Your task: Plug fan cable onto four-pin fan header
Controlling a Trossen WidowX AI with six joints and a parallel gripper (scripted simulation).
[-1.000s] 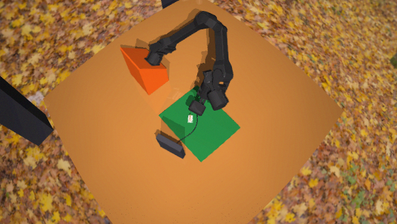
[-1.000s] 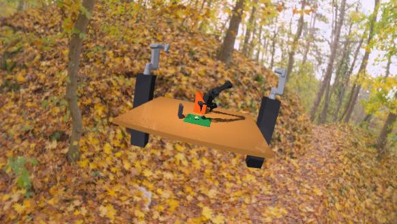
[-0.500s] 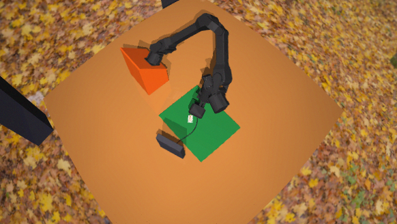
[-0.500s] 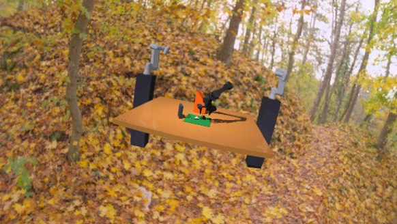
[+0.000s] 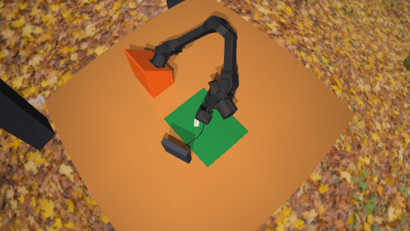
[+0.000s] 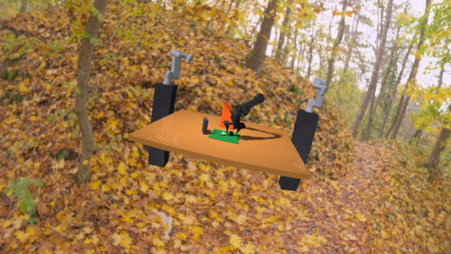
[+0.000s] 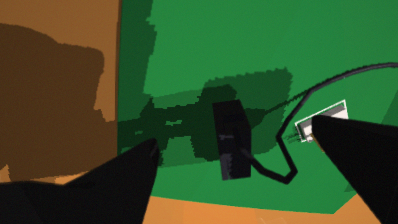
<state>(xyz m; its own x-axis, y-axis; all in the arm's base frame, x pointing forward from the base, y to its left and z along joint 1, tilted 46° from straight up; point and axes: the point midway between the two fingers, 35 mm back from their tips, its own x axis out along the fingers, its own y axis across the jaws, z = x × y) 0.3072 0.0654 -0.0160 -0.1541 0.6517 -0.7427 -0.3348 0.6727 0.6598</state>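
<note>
Now: gripper tip 10 mm past the dark plug and 10 mm above it. Also, from my gripper tip: green board 40 mm ahead, 50 mm to the right, 40 mm below; then white four-pin fan header 70 mm to the right, 30 mm below; then dark flat fan 50 mm ahead, 220 mm to the right, 30 mm above.
</note>
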